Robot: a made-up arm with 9 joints. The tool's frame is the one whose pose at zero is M.
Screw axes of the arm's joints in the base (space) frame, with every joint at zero. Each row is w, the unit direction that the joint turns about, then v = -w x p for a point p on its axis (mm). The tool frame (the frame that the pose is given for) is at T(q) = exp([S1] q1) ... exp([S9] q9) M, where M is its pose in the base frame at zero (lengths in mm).
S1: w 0 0 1 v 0 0 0
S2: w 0 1 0 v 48.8 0 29.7
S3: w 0 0 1 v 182.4 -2 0
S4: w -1 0 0 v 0 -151.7 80.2
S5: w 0 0 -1 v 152.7 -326.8 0
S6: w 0 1 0 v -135.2 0 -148.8
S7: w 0 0 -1 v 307.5 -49.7 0
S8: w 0 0 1 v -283.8 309.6 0
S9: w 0 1 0 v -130.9 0 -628.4
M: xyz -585.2 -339.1 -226.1 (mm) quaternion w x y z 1 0 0 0
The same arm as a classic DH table. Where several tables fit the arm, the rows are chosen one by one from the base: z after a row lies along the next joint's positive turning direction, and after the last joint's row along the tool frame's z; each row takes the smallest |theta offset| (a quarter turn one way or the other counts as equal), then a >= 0, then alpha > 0; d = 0 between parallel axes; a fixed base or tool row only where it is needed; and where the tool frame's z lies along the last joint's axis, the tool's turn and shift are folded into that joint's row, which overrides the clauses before.
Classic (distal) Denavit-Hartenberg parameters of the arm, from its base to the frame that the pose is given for. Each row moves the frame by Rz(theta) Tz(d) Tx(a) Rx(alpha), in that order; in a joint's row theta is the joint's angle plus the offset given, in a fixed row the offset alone. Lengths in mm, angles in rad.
joint 1: a 29.7  alpha -1.5708  d -48.8  theta0 0.0000
joint 2: a -27.7  alpha 1.5708  d 182.4  theta0 0.0000
joint 3: a 102.2  alpha 1.5708  d 200.5  theta0 -1.5708
joint 4: a 232.9  alpha 1.5708  d 328.8  theta0 0.0000
joint 5: a 178.0  alpha 1.5708  d 16.5  theta0 -1.5708
joint 6: a 99.1  alpha -1.5708  d -154.8  theta0 0.0000
joint 7: a -261.0  alpha 3.1416  d 0.0  theta0 0.0909
joint 8: a -318.8  alpha -1.5708  d -4.3  theta0 0.0909
joint 9: a 43.2  alpha 1.5708  d -55.3  theta0 0.0000
tool (fixed): a 0.0  alpha 0.0000  d -357.0  theta0 0.0000

